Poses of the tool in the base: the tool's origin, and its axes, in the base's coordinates. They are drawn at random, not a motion.
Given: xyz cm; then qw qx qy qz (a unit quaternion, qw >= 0).
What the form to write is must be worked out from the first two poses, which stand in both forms.
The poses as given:
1: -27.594, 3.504, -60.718, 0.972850, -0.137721, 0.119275, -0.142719
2: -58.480, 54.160, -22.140, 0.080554, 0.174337, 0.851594, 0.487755
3: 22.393, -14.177, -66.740, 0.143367, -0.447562, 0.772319, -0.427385
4: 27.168, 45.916, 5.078, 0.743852, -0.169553, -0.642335, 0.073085
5: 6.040, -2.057, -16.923, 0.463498, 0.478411, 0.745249, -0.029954
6: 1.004, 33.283, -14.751, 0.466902, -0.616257, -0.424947, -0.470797
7: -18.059, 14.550, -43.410, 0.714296, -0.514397, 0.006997, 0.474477
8: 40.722, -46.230, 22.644, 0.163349, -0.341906, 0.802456, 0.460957
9: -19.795, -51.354, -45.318, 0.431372, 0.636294, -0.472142, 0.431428
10: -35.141, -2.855, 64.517, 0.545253, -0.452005, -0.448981, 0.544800
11: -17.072, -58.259, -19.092, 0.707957, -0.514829, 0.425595, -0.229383
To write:
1:
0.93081, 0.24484, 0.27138, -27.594
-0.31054, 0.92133, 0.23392, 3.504
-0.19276, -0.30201, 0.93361, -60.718
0, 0, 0, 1

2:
-0.92624, 0.21835, 0.30727, -58.480
0.37551, 0.46340, 0.80265, 54.160
0.03287, 0.85883, -0.51121, -22.140
0, 0, 0, 1

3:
-0.55827, -0.56878, 0.60401, 22.393
-0.81387, 0.23406, -0.53182, -14.177
0.16111, -0.78849, -0.59358, -66.740
0, 0, 0, 1

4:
0.16413, 0.10909, -0.98039, 27.168
0.32655, 0.93182, 0.15835, 45.916
0.93082, -0.34613, 0.11731, 5.078
0, 0, 0, 1

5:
-0.11259, 0.74084, 0.66218, 6.040
0.68530, 0.54045, -0.48813, -2.057
-0.71950, 0.39884, -0.56855, -16.923
0, 0, 0, 1

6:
0.19554, 0.96339, 0.18345, 1.004
0.08412, -0.20285, 0.97559, 33.283
0.97708, -0.17534, -0.12071, -14.751
0, 0, 0, 1

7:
0.54965, -0.68503, -0.47814, -18.059
0.67064, 0.02054, 0.74150, 14.550
-0.49813, -0.72822, 0.47069, -43.410
0, 0, 0, 1

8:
-0.71283, -0.69932, -0.05305, 40.722
-0.39814, 0.34124, 0.85150, -46.230
-0.57737, 0.62810, -0.52167, 22.644
0, 0, 0, 1

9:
0.18190, -0.97305, 0.14169, -19.795
-0.22863, -0.18200, -0.95635, -51.354
0.95637, 0.14157, -0.25558, -45.318
0, 0, 0, 1

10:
0.00322, -0.18822, -0.98212, -35.141
0.99999, -0.00223, 0.00370, -2.855
-0.00289, -0.98212, 0.18822, 64.517
0, 0, 0, 1

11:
0.53250, -0.11343, 0.83879, -17.072
-0.76300, 0.36467, 0.53371, -58.259
-0.36642, -0.92420, 0.10764, -19.092
0, 0, 0, 1

